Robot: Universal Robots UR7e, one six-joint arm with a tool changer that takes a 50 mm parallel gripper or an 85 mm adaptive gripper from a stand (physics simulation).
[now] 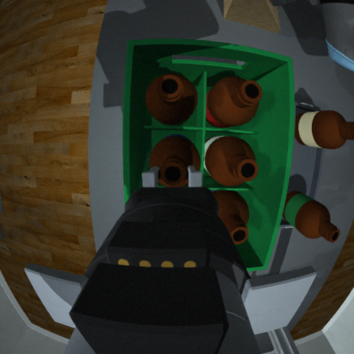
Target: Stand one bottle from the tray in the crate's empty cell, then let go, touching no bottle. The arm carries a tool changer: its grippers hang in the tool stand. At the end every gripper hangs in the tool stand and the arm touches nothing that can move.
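Note:
The green crate (pixel 278 125) has two columns of cells. My gripper (pixel 173 177) is shut on the neck of a brown bottle (pixel 172 147) with a trace of blue label. This bottle is upright in or just over the left middle cell; whether its base touches the crate floor is hidden. Brown bottles stand in the top left (pixel 170 110), top right (pixel 227 102), right middle (pixel 224 157) and lower right (pixel 232 207) cells. My gripper's body hides the lower left cell. Bottles with a cream label (pixel 327 130) and a green label (pixel 307 217) lie at the tray (pixel 306 167).
A wooden block (pixel 251 14) is behind the crate. A rounded grey robot part with a blue band (pixel 341 54) is at the top right. The grey table's left edge borders a wood floor (pixel 47 150). Pale plates flank my gripper. The tool stand cannot be made out.

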